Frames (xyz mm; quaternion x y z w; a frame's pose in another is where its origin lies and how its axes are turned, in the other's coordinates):
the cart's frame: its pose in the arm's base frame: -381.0 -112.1 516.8 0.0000 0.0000 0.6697 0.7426
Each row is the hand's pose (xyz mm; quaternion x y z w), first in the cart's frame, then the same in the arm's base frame.
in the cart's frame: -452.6 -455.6 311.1 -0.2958 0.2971 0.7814 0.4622
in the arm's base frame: 25.6 -609.2 827.9 0.4186 -0.0225 -0.8898 0.1801
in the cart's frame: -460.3 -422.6 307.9 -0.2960 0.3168 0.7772 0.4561
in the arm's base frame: -8.0 -613.5 824.7 0.4320 -0.0370 -0.8826 0.1818
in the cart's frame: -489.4 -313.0 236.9 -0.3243 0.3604 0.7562 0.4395
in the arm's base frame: -120.1 -631.1 753.7 0.4822 -0.0504 -0.8559 0.1801
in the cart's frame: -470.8 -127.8 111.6 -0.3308 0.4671 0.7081 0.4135
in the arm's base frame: -302.4 -593.6 628.4 0.5585 -0.1253 -0.8028 0.1672
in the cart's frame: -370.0 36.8 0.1 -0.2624 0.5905 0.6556 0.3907
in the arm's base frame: -455.7 -476.3 516.9 0.5903 -0.2628 -0.7485 0.1489
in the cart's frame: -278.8 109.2 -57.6 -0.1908 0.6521 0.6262 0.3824
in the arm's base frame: -518.3 -378.2 459.2 0.5784 -0.3565 -0.7211 0.1354
